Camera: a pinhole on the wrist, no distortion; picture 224 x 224 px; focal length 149.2 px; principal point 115.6 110.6 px. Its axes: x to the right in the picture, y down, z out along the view. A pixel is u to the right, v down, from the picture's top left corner.
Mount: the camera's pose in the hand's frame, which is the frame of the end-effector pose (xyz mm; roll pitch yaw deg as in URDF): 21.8 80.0 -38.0 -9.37 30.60 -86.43
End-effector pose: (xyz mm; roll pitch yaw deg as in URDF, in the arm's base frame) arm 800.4 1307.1 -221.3 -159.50 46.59 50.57
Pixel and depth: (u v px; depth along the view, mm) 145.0 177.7 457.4
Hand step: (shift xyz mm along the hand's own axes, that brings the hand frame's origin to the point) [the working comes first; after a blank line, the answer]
In the camera's frame: 90.1 205.7 457.4

316.8 -192.4 275.7
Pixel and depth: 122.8 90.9 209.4
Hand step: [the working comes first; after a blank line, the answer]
In the camera's frame: 10.1 -27.6 209.4

35.8 -35.5 138.6
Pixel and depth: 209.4 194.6 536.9
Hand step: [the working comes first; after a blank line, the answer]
In the camera's frame: 337.5 302.3 536.9

440.0 -430.1 203.8
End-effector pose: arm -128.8 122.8 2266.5 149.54 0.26 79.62
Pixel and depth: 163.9 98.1 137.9
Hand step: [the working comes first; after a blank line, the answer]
In the camera's frame: 44.6 -11.6 137.9

39.6 -27.7 58.0
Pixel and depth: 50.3 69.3 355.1
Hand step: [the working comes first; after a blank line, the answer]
In the camera's frame: -155.4 -98.3 355.1

-14.0 24.9 356.5
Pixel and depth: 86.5 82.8 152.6
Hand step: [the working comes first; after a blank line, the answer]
In the camera's frame: -29.8 -28.4 152.6

21.9 26.5 110.7
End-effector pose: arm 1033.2 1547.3 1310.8 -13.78 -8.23 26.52
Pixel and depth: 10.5 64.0 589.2
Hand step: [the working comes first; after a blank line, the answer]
In the camera's frame: -415.0 -184.0 589.2

-66.5 120.6 699.4
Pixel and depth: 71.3 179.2 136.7
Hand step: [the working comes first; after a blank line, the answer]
In the camera's frame: -40.6 62.9 136.7

107.7 56.8 89.9
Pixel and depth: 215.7 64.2 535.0
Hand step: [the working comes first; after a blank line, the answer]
In the camera's frame: 358.9 -166.4 535.0

-18.3 -515.1 257.0
